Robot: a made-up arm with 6 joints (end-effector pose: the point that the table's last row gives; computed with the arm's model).
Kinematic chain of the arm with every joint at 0, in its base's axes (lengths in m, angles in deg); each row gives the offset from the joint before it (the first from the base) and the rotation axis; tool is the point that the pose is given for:
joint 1: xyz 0 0 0.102 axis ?
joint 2: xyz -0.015 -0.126 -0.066 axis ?
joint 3: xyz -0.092 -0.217 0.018 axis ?
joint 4: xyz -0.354 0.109 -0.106 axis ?
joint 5: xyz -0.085 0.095 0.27 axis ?
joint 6: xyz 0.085 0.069 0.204 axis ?
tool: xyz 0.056 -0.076 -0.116
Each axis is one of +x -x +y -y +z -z.
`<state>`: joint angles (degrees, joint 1 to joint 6).
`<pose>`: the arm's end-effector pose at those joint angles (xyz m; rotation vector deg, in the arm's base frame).
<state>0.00 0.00 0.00 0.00 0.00 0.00</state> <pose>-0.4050 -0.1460 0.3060 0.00 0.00 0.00</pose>
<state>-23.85 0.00 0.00 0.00 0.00 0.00</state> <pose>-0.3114 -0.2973 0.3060 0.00 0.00 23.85</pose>
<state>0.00 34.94 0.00 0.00 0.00 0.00</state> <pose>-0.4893 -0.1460 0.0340 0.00 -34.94 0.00</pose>
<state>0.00 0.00 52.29 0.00 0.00 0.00</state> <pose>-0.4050 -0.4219 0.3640 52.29 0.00 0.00</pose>
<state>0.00 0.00 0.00 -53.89 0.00 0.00</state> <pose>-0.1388 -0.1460 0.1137 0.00 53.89 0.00</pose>
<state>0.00 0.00 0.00 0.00 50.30 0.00</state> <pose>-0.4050 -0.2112 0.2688 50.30 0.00 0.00</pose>
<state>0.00 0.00 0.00 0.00 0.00 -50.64</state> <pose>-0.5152 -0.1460 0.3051 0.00 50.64 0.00</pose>
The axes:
joint 1: -z
joint 2: -y
joint 3: +x
joint 4: -y
joint 5: +x
joint 6: -y

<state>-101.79 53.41 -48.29 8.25 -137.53 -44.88</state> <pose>0.1381 -0.2093 -0.4478 -46.98 -67.85 -72.20</pose>
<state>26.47 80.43 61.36 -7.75 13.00 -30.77</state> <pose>-0.5354 -0.2501 -0.3213 29.71 -41.50 39.71</pose>
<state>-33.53 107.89 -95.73 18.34 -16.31 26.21</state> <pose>0.3399 0.1412 -0.3394 -78.25 -115.08 -64.52</pose>
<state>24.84 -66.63 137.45 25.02 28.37 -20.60</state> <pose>-0.4895 -0.4325 0.5570 139.60 -32.15 -98.53</pose>
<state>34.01 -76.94 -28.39 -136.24 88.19 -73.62</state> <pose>-0.4436 -0.1563 0.1721 -37.56 -49.01 85.60</pose>
